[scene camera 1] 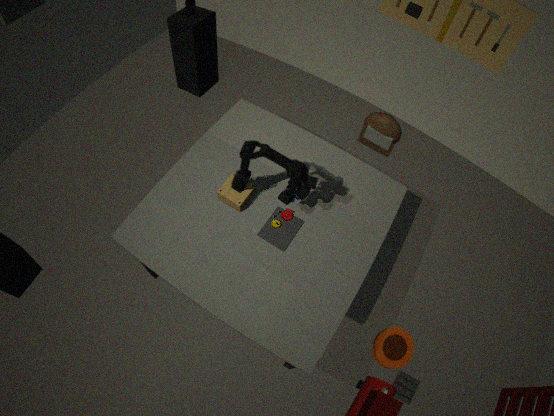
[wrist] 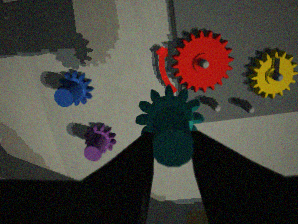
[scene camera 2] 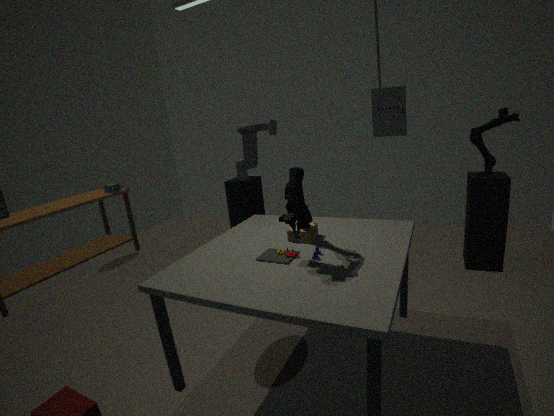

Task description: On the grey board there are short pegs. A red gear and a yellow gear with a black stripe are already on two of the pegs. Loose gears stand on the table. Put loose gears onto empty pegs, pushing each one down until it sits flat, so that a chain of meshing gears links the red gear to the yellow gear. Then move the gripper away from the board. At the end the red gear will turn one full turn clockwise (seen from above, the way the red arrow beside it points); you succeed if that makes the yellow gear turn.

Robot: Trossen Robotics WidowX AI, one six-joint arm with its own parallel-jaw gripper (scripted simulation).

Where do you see a purple gear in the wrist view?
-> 99, 140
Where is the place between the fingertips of my gripper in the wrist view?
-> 171, 139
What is my gripper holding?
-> A teal gear.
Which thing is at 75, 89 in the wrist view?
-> A blue gear.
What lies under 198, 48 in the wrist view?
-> A red gear.
